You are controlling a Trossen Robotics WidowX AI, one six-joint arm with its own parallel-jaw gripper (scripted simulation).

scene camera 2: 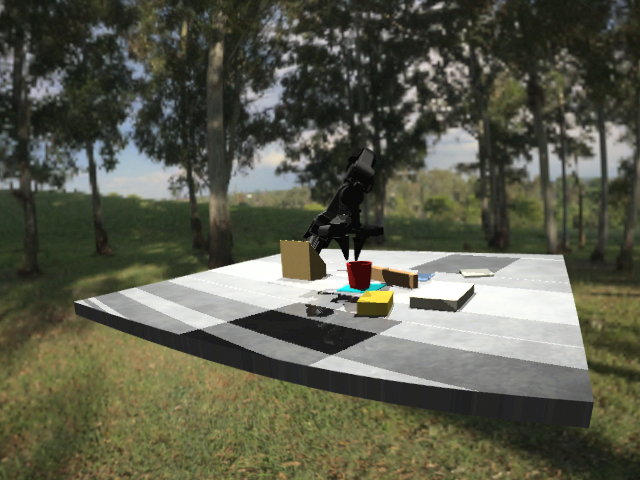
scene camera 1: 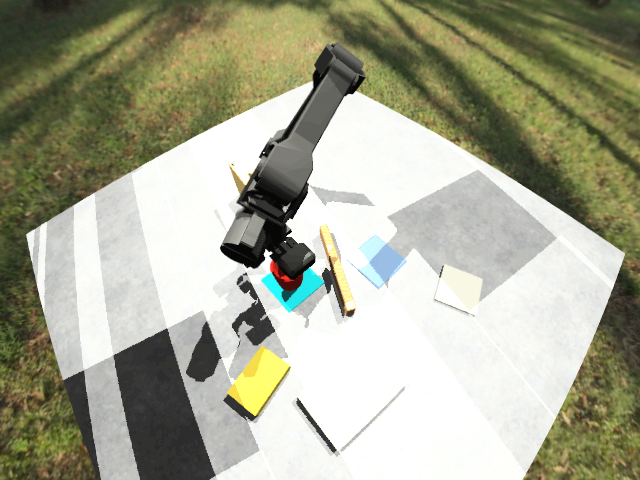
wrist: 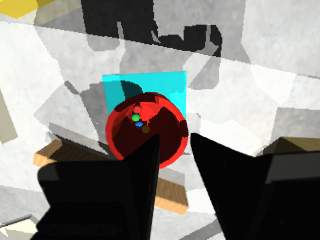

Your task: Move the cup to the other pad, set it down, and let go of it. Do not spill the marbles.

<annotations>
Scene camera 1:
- my gripper
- white tile
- yellow block
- white slab
</annotations>
